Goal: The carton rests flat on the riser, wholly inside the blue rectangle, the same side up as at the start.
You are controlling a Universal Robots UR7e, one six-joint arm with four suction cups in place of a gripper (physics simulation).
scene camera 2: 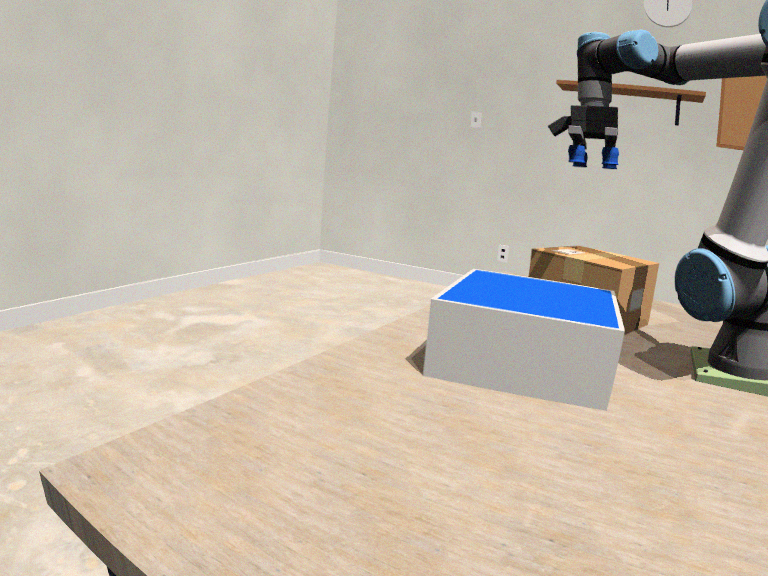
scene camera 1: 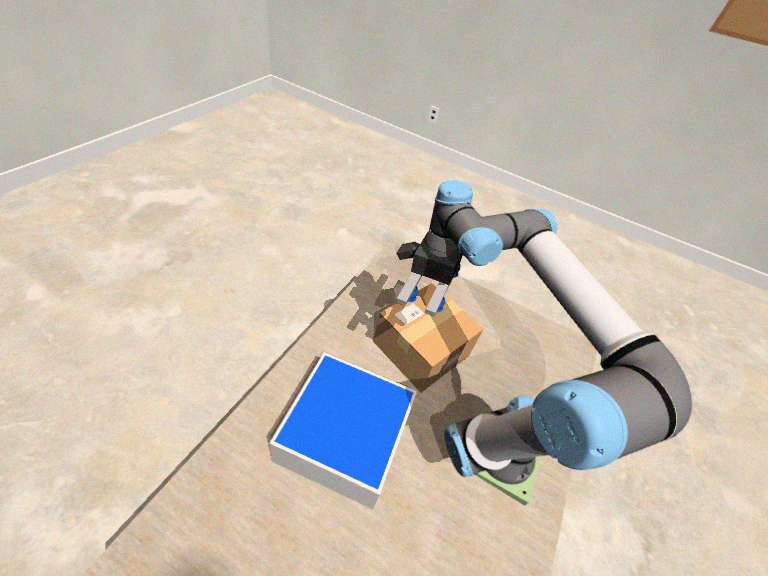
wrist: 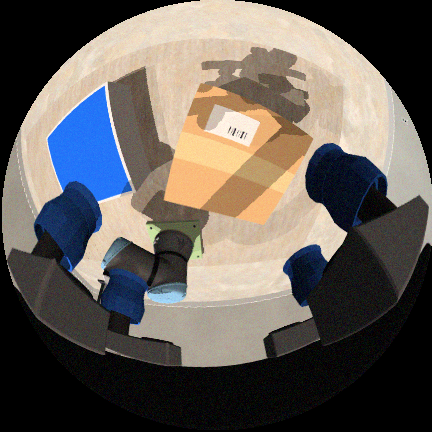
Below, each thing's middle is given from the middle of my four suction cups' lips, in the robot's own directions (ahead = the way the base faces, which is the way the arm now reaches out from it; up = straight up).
My suction cup is 290 mm above the brown carton (scene camera 1: 424,348), 60 mm to the left of it and 30 mm past it. The rest, counted from my suction cup: riser (scene camera 2: 555,341): 310 mm to the left, 310 mm below, 50 mm ahead.
